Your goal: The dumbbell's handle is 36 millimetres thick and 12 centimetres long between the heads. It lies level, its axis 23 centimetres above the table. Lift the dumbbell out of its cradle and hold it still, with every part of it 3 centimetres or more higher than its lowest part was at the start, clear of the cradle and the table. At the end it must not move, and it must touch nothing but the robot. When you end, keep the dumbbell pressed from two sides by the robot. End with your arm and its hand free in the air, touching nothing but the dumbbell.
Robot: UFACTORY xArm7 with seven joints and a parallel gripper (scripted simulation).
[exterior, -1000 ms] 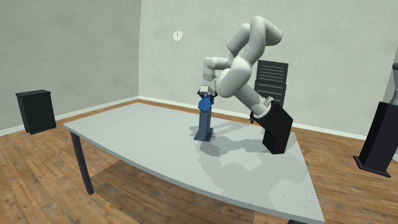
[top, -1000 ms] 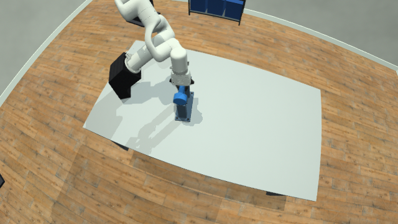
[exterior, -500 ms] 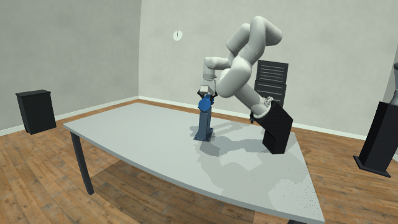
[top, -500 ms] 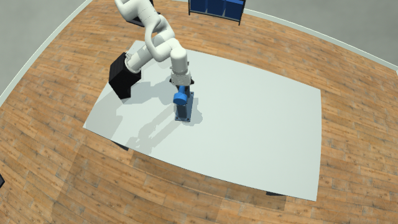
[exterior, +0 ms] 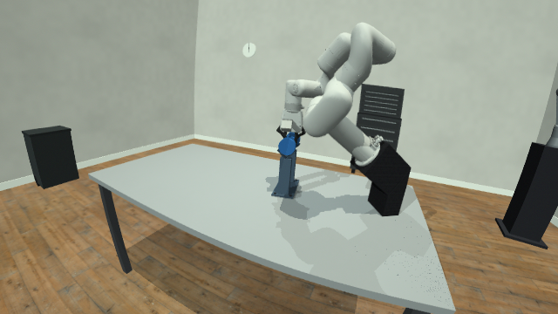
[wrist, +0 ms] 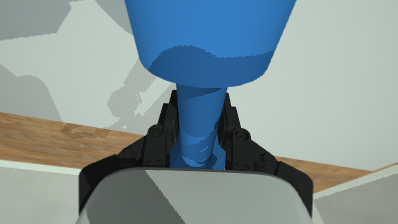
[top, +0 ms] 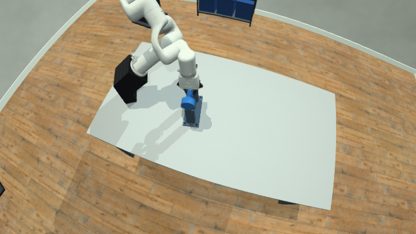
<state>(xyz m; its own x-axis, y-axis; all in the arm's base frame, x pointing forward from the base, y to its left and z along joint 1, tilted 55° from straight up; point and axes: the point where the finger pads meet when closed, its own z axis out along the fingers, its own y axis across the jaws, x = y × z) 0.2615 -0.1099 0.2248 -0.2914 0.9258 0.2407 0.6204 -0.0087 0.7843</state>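
Right now my hand is 13 cm above the grey-blue cradle. The rest, counted from my hand: blue dumbbell (right at my hand).
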